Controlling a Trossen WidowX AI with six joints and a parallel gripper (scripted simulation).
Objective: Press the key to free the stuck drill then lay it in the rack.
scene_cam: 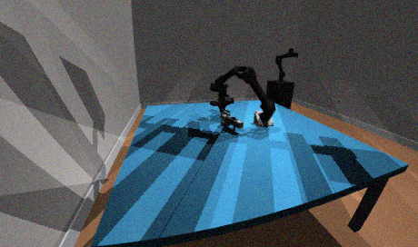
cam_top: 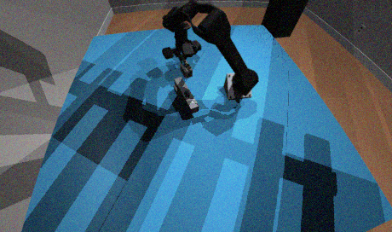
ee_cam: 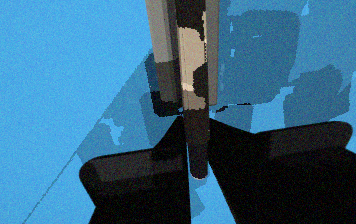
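Right now the drill is 10 mm behind my gripper tip, 40 mm to the left of it and 30 mm above it.
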